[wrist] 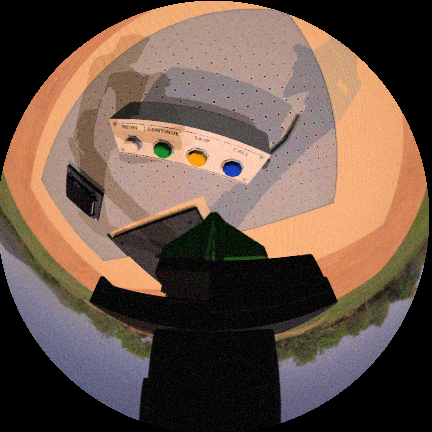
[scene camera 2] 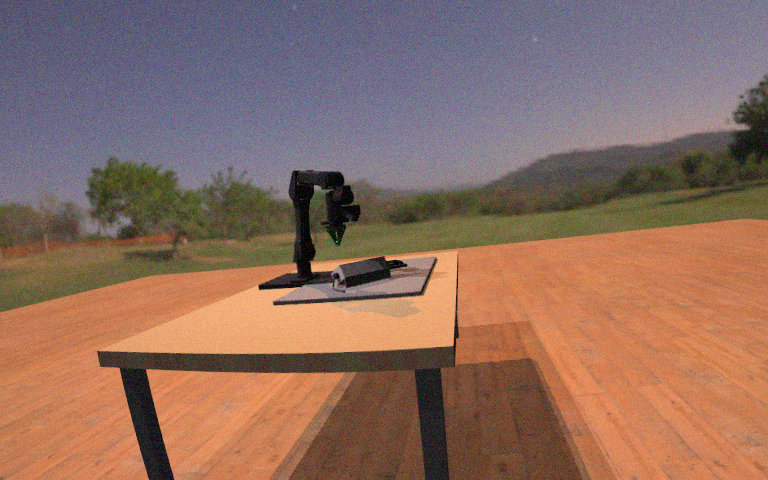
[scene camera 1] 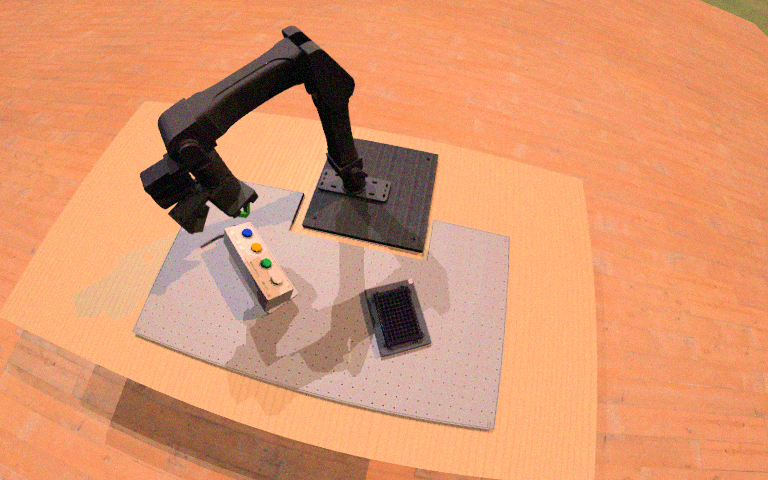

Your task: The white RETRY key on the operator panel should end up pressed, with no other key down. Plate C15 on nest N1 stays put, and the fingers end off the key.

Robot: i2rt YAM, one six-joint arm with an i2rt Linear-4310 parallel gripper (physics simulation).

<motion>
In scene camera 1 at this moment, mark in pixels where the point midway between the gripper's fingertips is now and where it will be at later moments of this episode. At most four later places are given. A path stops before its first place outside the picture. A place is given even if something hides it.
My gripper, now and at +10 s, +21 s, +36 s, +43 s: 247, 215; 264, 223; 269, 226; 271, 229; 272, 221
</motion>
